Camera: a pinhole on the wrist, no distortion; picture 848 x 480 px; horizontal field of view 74.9 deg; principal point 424.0 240.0 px. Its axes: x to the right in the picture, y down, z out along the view. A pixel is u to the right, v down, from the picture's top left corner.
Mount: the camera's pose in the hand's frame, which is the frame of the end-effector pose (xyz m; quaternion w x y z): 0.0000 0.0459 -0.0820 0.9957 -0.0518 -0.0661 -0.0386
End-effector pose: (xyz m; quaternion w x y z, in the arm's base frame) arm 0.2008 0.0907 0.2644 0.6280 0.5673 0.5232 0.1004
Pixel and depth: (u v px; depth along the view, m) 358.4 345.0 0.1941
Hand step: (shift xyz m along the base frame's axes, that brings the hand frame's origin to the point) 0.1090 -0.0590 0.0904
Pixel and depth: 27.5 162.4 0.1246
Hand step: 0.0004 -0.0782 0.0910
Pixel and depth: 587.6 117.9 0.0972
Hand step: 0.0369 0.0093 0.0156
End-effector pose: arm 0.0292 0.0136 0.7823 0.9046 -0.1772 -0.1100 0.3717
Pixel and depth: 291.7 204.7 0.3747
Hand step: -0.2323 0.0135 0.2164
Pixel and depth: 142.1 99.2 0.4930
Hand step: -0.3466 -0.1424 0.3304
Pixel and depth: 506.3 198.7 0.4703
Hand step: -0.1624 0.1364 0.3377
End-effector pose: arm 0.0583 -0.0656 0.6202 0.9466 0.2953 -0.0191 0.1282
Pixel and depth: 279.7 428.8 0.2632
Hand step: -0.1271 0.0217 0.2142
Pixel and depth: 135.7 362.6 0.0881
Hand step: -0.0730 0.0510 0.0344
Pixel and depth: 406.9 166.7 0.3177
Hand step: -0.0527 -0.1133 0.2088
